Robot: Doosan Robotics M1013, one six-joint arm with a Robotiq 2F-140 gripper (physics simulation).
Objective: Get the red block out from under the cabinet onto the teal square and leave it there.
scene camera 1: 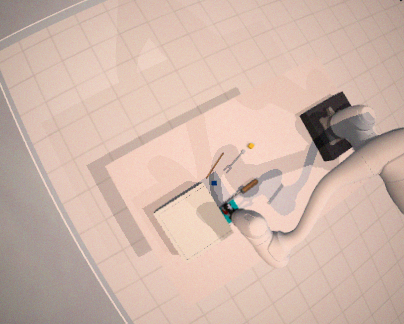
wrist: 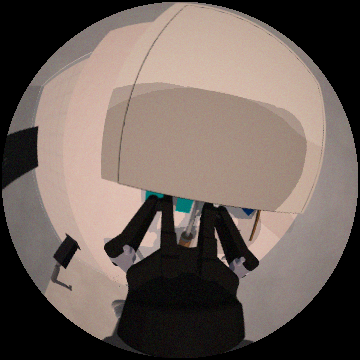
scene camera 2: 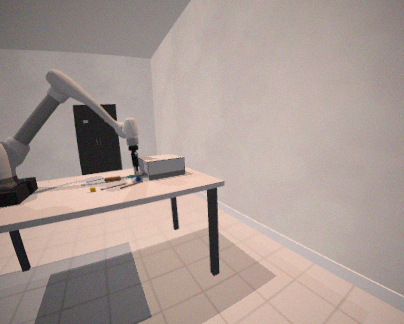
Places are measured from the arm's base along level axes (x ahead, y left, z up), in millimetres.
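Pixels of known places: gripper, fingertip midpoint: (scene camera 1: 225, 209) (scene camera 2: 137, 174); arm's base, link origin: (scene camera 1: 335, 127) (scene camera 2: 3, 186).
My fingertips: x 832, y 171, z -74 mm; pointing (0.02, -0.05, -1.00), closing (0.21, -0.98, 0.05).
Observation:
For each thing: its middle in the pictures, then the offset to it from my fingertips. "spot": a spot on its surface instead.
- pale box-shaped cabinet, body centre: (wrist: 254, 94) (scene camera 1: 193, 221) (scene camera 2: 160, 165) dx +192, dy -28, dz +58 mm
- teal square, surface spot: (wrist: 184, 206) (scene camera 1: 232, 202) spot: dx -54, dy -18, dz -9 mm
- red block, body centre: (scene camera 1: 225, 210) dx +2, dy +1, dz +14 mm
- screwdriver, body centre: (wrist: 179, 217) (scene camera 1: 236, 201) (scene camera 2: 126, 176) dx -79, dy -16, dz +3 mm
- blue block, body centre: (wrist: 247, 206) (scene camera 1: 214, 183) (scene camera 2: 138, 179) dx +0, dy -163, dz +3 mm
- brown stick, body centre: (wrist: 255, 223) (scene camera 1: 214, 165) dx -45, dy -251, dz -6 mm
- fork, body centre: (scene camera 1: 234, 161) dx -164, dy -230, dz -7 mm
- yellow block, body centre: (scene camera 1: 250, 146) (scene camera 2: 92, 189) dx -287, dy -273, dz +3 mm
The pale box-shaped cabinet (scene camera 1: 185, 225) (scene camera 2: 167, 166) (wrist: 210, 140) stands on the table. The teal square (scene camera 1: 235, 203) (scene camera 2: 131, 176) (wrist: 184, 206) lies beside its edge, partly covered by the gripper and, in the wrist view, by the cabinet top. My gripper (scene camera 1: 226, 210) (scene camera 2: 136, 173) (wrist: 186, 184) points down over the square, close to the cabinet's side, its tips low near the table. It is shut on the red block (scene camera 1: 225, 212), of which a small part shows in scene camera 1. The block is hidden in the wrist view, and whether it touches the square cannot be told.
A screwdriver (scene camera 1: 249, 185) (scene camera 2: 112, 178) (wrist: 185, 242) lies beside the square, its shaft reaching the gripper area. A blue block (scene camera 1: 214, 183) (scene camera 2: 138, 179) (wrist: 248, 211) and a brown stick (scene camera 1: 215, 165) (wrist: 255, 225) lie near the cabinet's corner. A fork (scene camera 1: 234, 162) and a yellow block (scene camera 1: 251, 146) (scene camera 2: 92, 189) lie farther off.

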